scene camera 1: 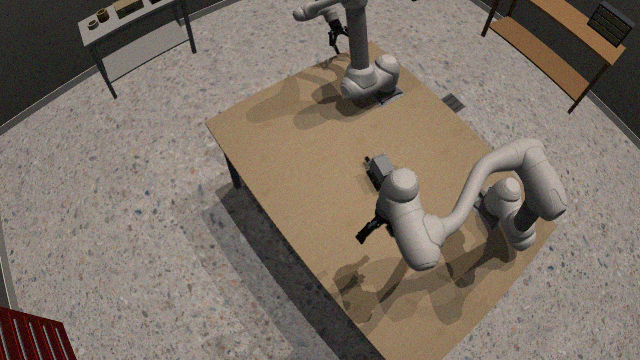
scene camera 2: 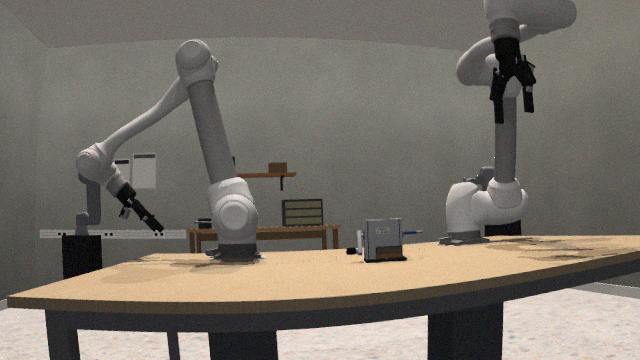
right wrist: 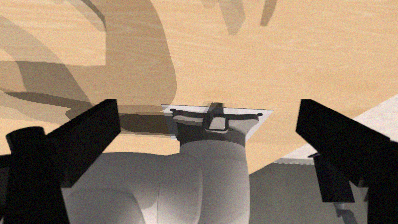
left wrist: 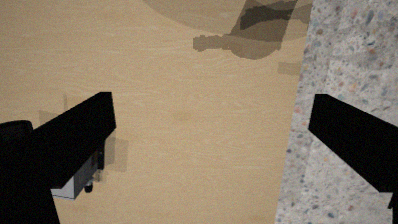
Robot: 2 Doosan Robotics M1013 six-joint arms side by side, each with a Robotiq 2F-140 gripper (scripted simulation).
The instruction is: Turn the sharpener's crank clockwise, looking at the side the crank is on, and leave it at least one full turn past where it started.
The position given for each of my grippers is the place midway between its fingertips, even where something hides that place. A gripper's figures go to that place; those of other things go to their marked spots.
Labels:
My left gripper (left wrist: 212, 111): 15 cm from the lens. A grey sharpener (left wrist: 72, 189): 62 cm from the lens.

